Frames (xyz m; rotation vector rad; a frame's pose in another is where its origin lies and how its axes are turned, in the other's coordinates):
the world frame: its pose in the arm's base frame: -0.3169 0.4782 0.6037 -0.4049 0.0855 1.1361
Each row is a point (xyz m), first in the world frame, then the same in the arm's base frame.
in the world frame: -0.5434 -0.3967 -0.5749
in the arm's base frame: -0.1150 -0.3374 0.3260
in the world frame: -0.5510 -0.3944 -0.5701
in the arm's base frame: -0.1209 -0.3415 0.3318
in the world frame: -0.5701 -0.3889 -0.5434
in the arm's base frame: -0.1377 -0.3465 0.3602
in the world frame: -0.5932 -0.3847 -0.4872
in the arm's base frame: -0.1590 -0.3449 0.4172
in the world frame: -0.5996 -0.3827 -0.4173
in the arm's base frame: -0.1731 -0.3248 0.4830
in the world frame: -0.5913 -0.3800 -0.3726
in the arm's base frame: -0.1781 -0.3008 0.5213
